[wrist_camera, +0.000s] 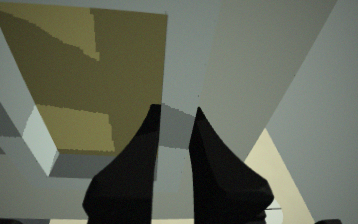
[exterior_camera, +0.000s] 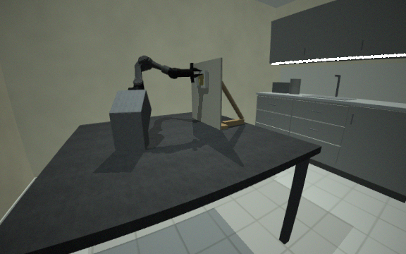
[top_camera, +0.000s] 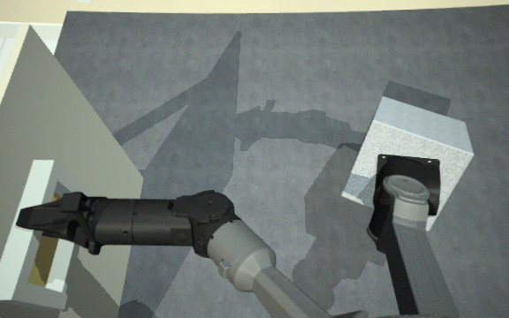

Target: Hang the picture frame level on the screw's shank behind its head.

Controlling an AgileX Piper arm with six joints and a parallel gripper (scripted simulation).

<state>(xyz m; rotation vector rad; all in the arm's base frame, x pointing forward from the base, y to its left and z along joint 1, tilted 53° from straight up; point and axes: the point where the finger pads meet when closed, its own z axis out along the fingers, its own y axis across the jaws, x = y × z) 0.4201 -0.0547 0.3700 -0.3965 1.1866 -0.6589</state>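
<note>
My hand is 10 mm short of the picture frame, 10 mm to the right of it and 50 mm above it. Round my hand: grey wall panel: 30 mm ahead, 160 mm below.
</note>
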